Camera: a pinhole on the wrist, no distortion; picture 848 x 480 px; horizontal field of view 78.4 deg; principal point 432.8 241.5 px. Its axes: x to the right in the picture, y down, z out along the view. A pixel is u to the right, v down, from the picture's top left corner.
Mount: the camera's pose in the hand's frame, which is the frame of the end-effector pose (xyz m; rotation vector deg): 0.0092 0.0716 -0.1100 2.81 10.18 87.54
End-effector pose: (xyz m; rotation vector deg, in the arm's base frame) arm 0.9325 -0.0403 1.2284 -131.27 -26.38 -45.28
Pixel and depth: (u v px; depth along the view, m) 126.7 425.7 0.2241
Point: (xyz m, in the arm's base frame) 0.9372 0.0746 1.1403
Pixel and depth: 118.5 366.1 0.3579
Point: 0.9657 0.2245 1.0980
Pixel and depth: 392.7 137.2 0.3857
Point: 1.1823 0.1052 1.1303
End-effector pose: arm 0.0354 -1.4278 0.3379 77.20 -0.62 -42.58
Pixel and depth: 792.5 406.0 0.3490
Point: 0.0723 -1.5967 0.7163
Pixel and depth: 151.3 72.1 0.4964
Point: -0.0205 -1.8774 0.1979
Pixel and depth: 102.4 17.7 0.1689
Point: 0.0795 -1.5268 0.2889
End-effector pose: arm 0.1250 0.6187 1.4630 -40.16 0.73 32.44
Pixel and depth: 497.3 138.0 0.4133
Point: 0.1303 0.9600 1.5579
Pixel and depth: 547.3 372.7 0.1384
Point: 0.0596 0.7055 1.4166
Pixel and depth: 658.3 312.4 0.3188
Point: -0.0124 0.8959 1.4694
